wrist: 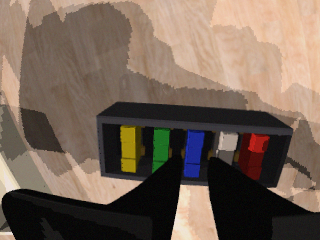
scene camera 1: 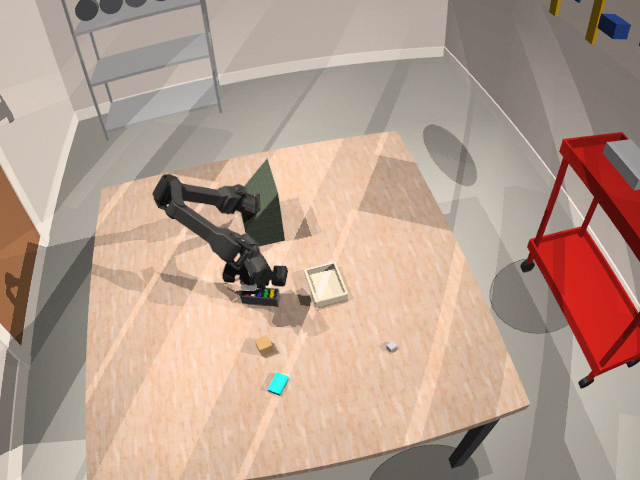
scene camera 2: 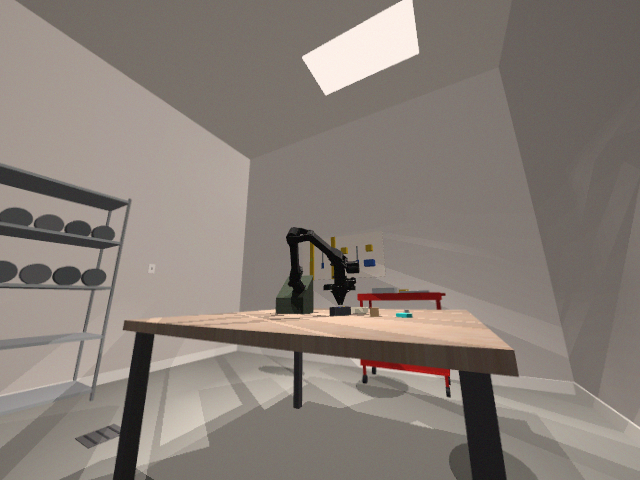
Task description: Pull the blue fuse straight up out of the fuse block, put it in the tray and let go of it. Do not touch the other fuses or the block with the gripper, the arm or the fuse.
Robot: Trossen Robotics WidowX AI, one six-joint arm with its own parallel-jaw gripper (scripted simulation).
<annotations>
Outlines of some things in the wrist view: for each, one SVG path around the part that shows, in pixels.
My gripper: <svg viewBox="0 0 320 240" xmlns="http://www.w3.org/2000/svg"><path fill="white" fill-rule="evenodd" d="M209 157L208 192L219 240L320 240L320 212L307 211L307 209L301 208L300 205L297 207L297 204L291 203L291 200L287 200L285 197L283 199L283 196L269 191L267 187L256 183L255 180L245 175L245 173L239 172L239 169L233 168L231 164L220 160L220 157ZM183 156L173 155L167 163L157 168L143 183L137 185L132 191L121 195L120 199L111 201L108 205L69 199L69 197L61 197L59 195L49 195L49 193L31 191L28 188L19 188L5 193L3 199L1 199L1 209L3 209L5 220L7 220L16 240L171 240L177 200L179 200L181 176L183 176Z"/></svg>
A blue fuse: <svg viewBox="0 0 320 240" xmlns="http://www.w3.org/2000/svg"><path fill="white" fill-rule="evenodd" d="M187 129L184 173L185 177L197 177L199 179L200 155L205 132L199 131L199 129Z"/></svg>
</annotations>
